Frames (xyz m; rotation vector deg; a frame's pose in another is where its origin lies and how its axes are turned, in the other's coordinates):
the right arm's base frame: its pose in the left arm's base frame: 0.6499 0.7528 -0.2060 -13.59 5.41 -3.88
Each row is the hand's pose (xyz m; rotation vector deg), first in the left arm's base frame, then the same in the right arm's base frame.
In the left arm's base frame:
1: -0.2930 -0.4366 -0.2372 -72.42 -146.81 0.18
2: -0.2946 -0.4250 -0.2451 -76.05 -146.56 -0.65
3: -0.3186 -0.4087 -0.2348 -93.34 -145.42 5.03
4: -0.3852 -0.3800 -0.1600 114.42 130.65 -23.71
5: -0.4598 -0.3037 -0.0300 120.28 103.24 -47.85
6: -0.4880 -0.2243 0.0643 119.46 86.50 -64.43
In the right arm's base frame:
1: -0.8411 -1.1986 -0.4008 -63.76 -148.37 -19.70
2: -0.8429 -1.1856 -0.4059 -67.42 -147.82 -20.69
3: -0.8689 -1.1736 -0.3946 -85.42 -146.41 -16.02
4: -0.9436 -1.1672 -0.3223 113.64 139.09 -2.48
5: -1.0348 -1.1283 -0.1865 123.85 114.19 -29.66
6: -1.0771 -1.0753 -0.0797 125.18 98.86 -48.44

